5 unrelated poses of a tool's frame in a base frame.
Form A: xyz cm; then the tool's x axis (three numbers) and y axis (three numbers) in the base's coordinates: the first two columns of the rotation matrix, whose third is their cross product.
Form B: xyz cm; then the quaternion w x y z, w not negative. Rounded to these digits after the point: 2 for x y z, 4 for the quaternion.
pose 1, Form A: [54.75, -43.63, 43.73, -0.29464, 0.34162, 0.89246, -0.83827, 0.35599, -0.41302]
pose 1, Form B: [54.75, -43.63, 43.73, 0.5574, 0.2049, -0.6060, 0.5292]
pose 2, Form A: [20.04, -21.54, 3.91, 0.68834, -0.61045, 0.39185, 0.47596, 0.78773, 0.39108]
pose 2, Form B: [20.04, -21.54, 3.91, 0.9095, 0.1302, -0.2582, -0.2986]
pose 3, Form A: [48.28, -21.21, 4.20, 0.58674, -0.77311, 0.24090, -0.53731, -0.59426, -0.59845]
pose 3, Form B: [48.28, -21.21, 4.20, 0.2390, -0.8581, 0.3818, -0.2467]
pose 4, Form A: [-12.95, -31.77, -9.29, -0.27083, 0.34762, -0.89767, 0.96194, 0.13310, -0.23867]
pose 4, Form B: [-12.95, -31.77, -9.29, 0.3507, 0.4916, 0.6660, -0.4380]
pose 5, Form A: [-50.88, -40.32, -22.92, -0.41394, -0.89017, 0.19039, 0.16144, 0.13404, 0.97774]
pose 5, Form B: [-50.88, -40.32, -22.92, 0.4495, 0.3016, -0.6041, -0.5848]
